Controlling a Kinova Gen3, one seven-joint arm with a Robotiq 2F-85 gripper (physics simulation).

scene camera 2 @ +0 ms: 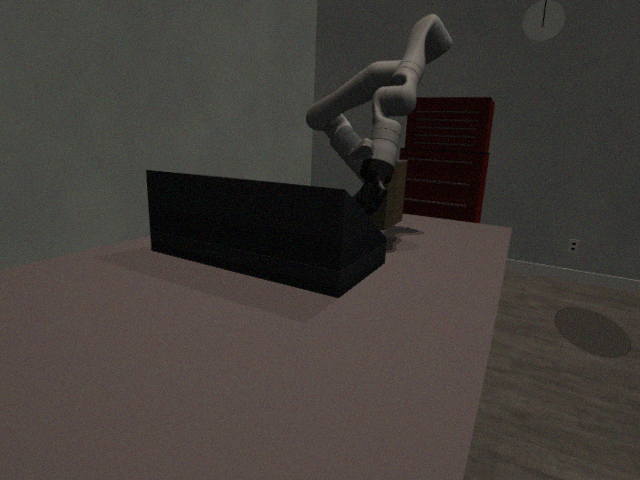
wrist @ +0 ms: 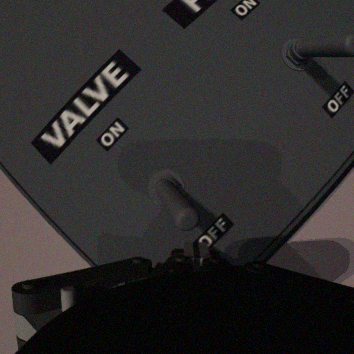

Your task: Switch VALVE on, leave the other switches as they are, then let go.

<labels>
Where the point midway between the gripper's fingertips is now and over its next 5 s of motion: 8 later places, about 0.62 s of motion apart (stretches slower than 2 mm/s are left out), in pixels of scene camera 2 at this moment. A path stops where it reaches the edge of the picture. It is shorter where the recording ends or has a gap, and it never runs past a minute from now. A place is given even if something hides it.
My gripper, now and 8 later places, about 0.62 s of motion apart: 361, 230; 362, 230; 361, 225; 360, 222; 360, 222; 360, 222; 358, 223; 357, 223; 356, 222
</labels>
